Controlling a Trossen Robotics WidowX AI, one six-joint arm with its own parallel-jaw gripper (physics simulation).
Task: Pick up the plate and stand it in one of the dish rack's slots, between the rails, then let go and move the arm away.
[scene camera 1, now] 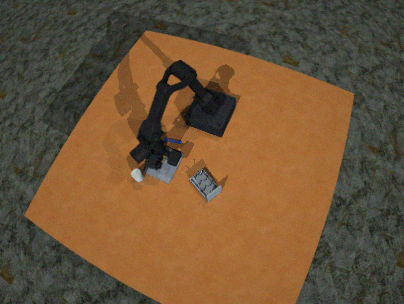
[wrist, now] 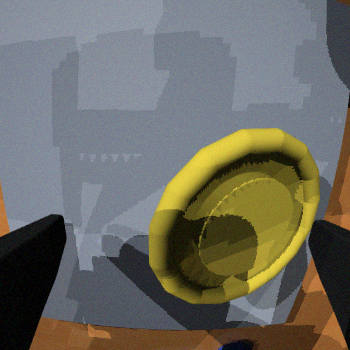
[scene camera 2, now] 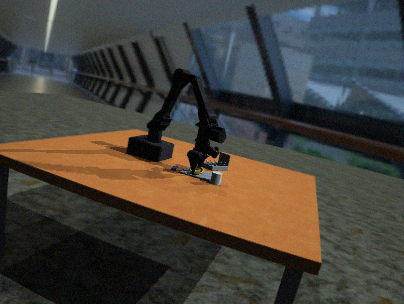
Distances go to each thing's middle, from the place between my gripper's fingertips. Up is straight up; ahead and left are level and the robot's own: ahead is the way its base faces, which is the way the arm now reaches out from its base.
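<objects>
I'm at the yellow plate [wrist: 236, 213] with my gripper 1 cm short of it, 1 cm below it and 1 cm to the left of it. There's a grey mat [wrist: 108, 108] too, and that's 1 cm ahead of my hand, 1 cm to the left and 1 cm below.
</objects>
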